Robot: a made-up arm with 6 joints.
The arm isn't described. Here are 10 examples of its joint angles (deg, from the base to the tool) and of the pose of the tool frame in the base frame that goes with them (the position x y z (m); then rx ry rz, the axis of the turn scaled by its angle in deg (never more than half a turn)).
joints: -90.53 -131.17 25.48 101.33 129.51 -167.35
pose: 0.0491 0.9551 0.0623 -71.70 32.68 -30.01
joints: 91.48 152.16 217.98 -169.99 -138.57 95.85
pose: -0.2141 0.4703 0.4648 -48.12 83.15 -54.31
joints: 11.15 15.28 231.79 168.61 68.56 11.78
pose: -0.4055 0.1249 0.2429 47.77 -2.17 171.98
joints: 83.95 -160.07 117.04 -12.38 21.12 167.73
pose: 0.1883 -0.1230 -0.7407 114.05 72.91 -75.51
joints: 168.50 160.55 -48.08 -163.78 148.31 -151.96
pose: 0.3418 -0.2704 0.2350 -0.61 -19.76 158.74
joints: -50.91 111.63 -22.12 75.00 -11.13 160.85
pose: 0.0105 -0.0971 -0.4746 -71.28 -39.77 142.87
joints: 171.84 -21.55 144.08 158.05 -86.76 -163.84
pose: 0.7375 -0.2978 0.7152 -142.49 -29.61 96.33
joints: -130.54 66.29 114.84 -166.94 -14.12 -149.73
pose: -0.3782 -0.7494 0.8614 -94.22 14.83 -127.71
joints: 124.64 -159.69 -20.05 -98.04 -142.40 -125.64
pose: 0.2517 -0.4148 0.4469 -37.45 76.58 131.47
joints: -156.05 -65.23 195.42 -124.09 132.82 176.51
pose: 0.6246 0.1517 -0.1605 -106.40 -96.65 -52.46
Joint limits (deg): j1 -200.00..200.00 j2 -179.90..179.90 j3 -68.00..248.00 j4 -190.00..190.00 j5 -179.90..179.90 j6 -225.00..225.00
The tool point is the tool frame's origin. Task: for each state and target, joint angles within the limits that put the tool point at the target. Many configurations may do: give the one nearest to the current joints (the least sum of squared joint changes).
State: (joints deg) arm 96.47 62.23 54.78 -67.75 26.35 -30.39
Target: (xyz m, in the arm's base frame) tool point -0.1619 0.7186 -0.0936
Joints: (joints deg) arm 107.34 63.11 25.63 -73.09 26.35 -30.39
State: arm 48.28 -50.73 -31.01 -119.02 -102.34 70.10
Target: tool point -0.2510 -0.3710 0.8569
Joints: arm 69.20 -97.83 11.48 -120.13 -102.34 70.10
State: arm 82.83 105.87 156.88 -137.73 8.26 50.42
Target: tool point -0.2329 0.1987 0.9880
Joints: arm 103.73 74.47 186.01 -150.88 8.26 50.42
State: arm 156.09 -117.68 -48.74 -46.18 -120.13 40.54
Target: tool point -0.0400 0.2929 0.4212
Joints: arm 135.18 -79.37 -62.64 -28.86 -120.13 40.54
